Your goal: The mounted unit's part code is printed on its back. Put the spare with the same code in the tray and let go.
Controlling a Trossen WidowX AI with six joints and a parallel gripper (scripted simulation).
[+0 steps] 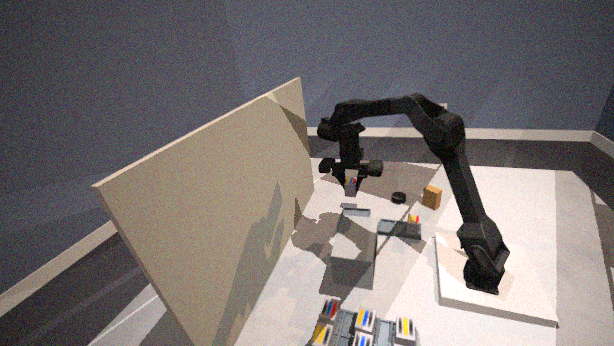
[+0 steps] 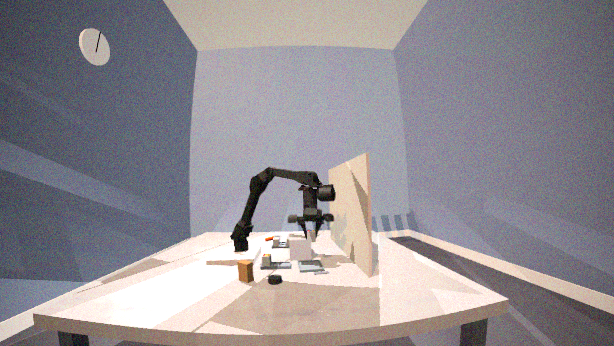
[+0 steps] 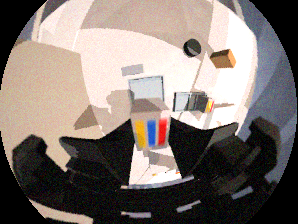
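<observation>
The grey tray lies 12 cm below my gripper tip and 1 cm behind it. Round my gripper tip: tan panel: 20 cm to the left, 17 cm ahead, 10 cm above; then brown box: 24 cm behind, 14 cm to the right, 9 cm below.
</observation>
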